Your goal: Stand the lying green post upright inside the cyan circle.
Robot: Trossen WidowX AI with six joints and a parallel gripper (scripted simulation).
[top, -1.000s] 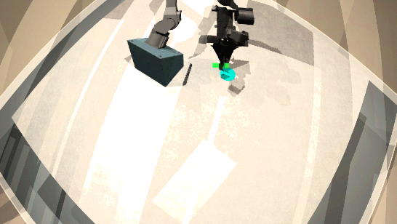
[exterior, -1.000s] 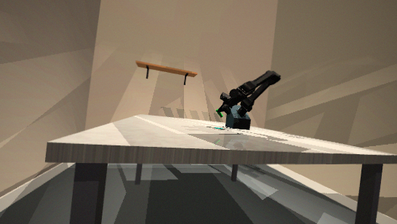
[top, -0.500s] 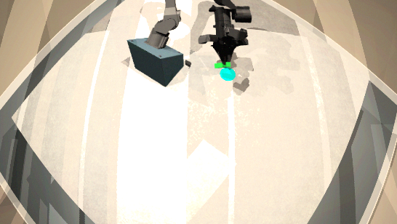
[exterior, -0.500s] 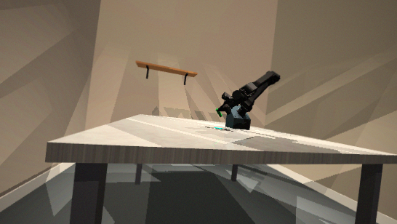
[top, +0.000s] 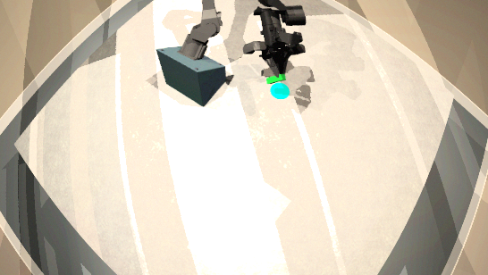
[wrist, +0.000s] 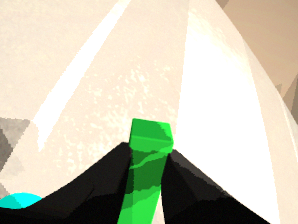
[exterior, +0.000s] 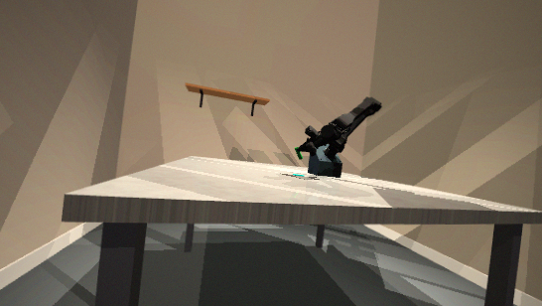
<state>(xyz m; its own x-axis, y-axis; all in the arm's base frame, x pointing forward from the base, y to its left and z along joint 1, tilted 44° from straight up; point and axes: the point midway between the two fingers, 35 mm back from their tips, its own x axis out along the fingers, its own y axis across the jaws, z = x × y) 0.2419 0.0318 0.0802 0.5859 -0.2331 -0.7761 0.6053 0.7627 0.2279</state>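
Right now the cyan circle is 130 mm below my gripper tip and 30 mm to the left of it. The rest, counted from my gripper tip: green post 20 mm below, 10 mm behind.
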